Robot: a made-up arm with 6 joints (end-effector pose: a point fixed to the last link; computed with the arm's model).
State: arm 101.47 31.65 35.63 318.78 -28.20 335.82
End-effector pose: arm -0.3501 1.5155 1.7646 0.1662 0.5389 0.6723 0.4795
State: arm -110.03 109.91 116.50 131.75 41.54 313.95
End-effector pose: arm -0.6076 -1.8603 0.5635 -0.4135 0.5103 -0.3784 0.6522
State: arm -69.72 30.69 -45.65 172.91 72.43 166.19
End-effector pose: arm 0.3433 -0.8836 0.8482 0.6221 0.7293 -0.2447 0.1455
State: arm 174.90 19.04 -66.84 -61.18 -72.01 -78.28
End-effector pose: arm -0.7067 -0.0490 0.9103 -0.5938 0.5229 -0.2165 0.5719
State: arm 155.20 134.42 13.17 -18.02 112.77 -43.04
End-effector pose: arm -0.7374 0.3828 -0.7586 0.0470 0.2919 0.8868 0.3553
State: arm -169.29 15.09 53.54 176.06 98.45 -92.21
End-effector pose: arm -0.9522 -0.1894 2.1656 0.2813 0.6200 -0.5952 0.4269
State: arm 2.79 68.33 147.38 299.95 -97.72 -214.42
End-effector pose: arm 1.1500 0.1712 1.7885 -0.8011 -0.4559 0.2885 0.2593
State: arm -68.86 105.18 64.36 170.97 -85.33 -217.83
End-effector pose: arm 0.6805 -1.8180 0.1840 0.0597 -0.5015 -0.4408 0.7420
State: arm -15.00 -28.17 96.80 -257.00 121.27 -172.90
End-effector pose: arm -0.7503 0.3166 2.0437 -0.3921 -0.0064 0.4152 0.8209
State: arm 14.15 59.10 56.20 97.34 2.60 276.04
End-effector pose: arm 1.8731 0.4784 1.3625 -0.1181 0.0109 0.1477 0.9819
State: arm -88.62 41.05 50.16 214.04 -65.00 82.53
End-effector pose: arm 0.1061 -1.5834 1.8749 0.0950 -0.4797 -0.1127 0.8650
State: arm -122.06 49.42 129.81 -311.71 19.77 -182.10
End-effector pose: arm -0.4462 -0.7761 2.2360 0.1174 -0.6116 0.0412 0.7813
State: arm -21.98 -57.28 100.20 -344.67 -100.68 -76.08
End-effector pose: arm -1.2634 0.4724 1.4619 0.5094 -0.5421 0.0841 0.6630
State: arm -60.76 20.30 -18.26 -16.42 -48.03 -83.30
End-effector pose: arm 0.6275 -1.0632 1.2207 0.7652 0.1484 -0.6059 0.1591
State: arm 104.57 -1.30 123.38 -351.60 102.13 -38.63
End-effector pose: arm 0.1057 -0.4827 2.1134 -0.5654 0.6886 0.1000 0.4430
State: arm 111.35 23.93 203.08 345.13 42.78 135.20
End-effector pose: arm 0.1034 -0.2004 1.3709 0.5784 0.0244 -0.5319 0.6180
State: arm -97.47 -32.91 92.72 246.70 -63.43 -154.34
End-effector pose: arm 0.2417 0.9970 2.0572 0.8560 0.1599 0.1776 0.4585
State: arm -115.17 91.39 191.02 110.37 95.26 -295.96
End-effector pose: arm -0.2934 -0.9185 1.3464 0.7430 -0.3057 -0.2450 0.5426
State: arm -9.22 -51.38 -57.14 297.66 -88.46 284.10
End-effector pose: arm 0.1357 0.0982 1.3848 0.7190 0.6489 -0.1332 0.2102
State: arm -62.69 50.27 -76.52 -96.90 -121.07 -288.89
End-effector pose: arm 0.4423 -0.6083 0.7060 0.9474 -0.0274 0.1780 0.2646
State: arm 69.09 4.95 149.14 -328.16 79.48 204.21
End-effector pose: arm -0.2461 -0.4494 1.9135 0.1405 0.4983 -0.7795 0.3526
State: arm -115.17 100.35 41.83 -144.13 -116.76 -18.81
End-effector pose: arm -0.6954 -1.6446 0.0901 0.7608 -0.4907 0.3220 0.2771
